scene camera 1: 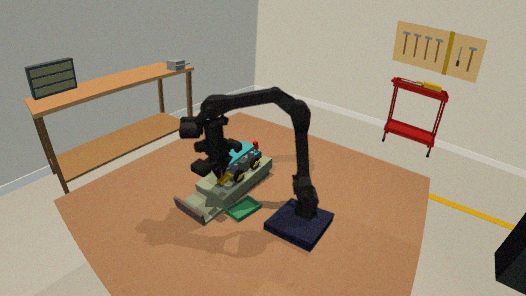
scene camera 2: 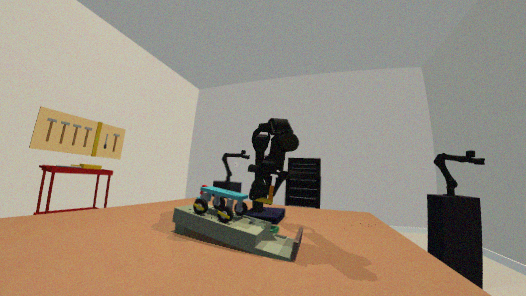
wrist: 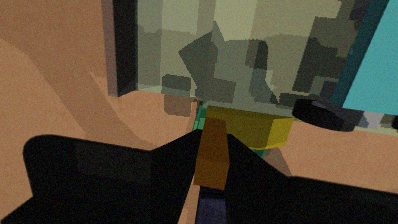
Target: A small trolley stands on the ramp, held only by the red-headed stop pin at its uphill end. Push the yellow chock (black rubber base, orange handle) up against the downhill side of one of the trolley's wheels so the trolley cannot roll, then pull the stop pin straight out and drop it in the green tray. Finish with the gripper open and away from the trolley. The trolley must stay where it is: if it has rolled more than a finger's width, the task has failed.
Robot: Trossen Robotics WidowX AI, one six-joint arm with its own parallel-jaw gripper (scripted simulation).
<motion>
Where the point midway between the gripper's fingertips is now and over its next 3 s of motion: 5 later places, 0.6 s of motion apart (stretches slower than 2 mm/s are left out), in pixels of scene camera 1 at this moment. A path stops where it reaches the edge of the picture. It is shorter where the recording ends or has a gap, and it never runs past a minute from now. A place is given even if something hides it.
My gripper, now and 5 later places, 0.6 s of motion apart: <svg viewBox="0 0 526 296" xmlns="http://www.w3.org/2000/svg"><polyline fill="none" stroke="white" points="220,177 219,183 221,189 224,186 226,184 225,174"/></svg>
</motion>
